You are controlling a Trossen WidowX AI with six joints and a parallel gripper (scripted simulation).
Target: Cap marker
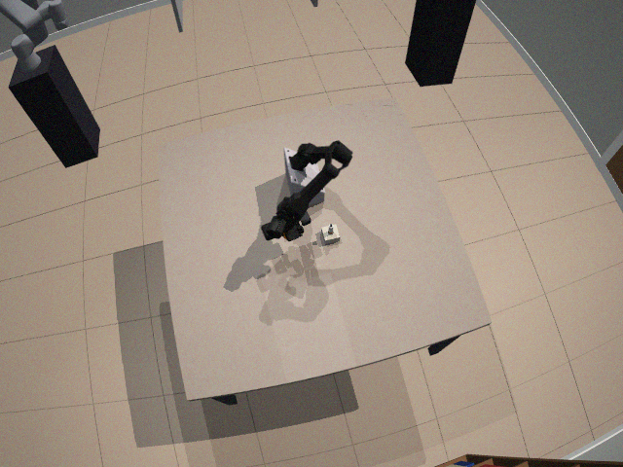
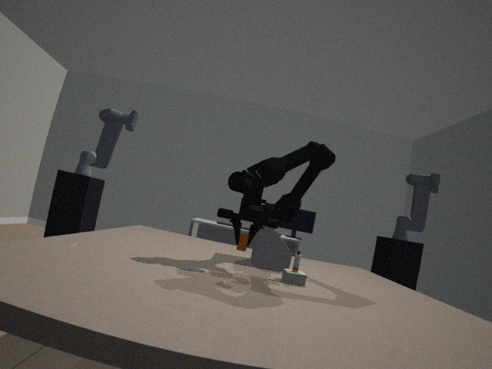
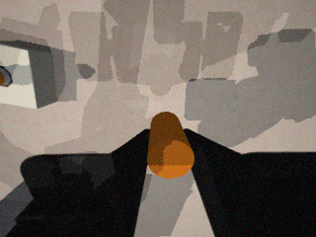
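Right now my gripper tip is 10 mm short of the white holder block, 180 mm to the right of it and 70 mm above it. Round my gripper tip: orange cap (10 mm above).
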